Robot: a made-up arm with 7 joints.
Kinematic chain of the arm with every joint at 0, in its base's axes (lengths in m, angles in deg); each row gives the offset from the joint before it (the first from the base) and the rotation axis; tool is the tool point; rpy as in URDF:
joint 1: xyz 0 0 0.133 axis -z
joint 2: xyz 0 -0.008 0.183 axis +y
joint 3: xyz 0 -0.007 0.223 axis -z
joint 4: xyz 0 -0.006 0.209 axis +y
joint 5: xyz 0 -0.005 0.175 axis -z
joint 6: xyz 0 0 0.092 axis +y
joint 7: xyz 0 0 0.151 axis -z
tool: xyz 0 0 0 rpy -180 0 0
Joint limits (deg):
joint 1: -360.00..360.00
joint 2: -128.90..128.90
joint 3: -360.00..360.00
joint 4: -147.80..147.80
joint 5: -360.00..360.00
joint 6: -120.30..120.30
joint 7: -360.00..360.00
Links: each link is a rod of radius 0.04 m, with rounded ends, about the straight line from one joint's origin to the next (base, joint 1, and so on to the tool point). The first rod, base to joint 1, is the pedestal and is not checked.
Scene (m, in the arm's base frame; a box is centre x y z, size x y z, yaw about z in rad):
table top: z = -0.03
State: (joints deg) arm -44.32 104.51 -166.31 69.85 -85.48 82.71 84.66
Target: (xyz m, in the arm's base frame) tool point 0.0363 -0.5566 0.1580
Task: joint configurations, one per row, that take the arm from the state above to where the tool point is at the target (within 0.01 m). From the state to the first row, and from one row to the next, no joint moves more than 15 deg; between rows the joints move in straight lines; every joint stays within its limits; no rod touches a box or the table.
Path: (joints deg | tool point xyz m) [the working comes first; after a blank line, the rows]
Joints at the target: 55.68 128.01 -212.00 78.20 -83.79 81.05 84.66
Straight joint move there: clear.

1: -30.03 107.87 -172.84 71.04 -85.24 82.47 84.66 | 0.5591 0.1872 0.4348
2: -15.75 111.22 -179.37 72.24 -85.00 82.24 84.66 | 0.5931 0.0114 0.3926
3: -1.46 114.58 -185.89 73.43 -84.76 82.00 84.66 | 0.5700 -0.1664 0.3479
4: 12.82 117.94 -192.42 74.62 -84.52 81.76 84.66 | 0.4919 -0.3275 0.3014
5: 27.11 121.29 -198.95 75.82 -84.28 81.53 84.66 | 0.3669 -0.4545 0.2537
6: 41.39 124.65 -205.48 77.01 -84.03 81.29 84.66 | 0.2091 -0.5336 0.2056
7: 55.68 128.01 -212.00 78.20 -83.79 81.05 84.66 | 0.0363 -0.5566 0.1580

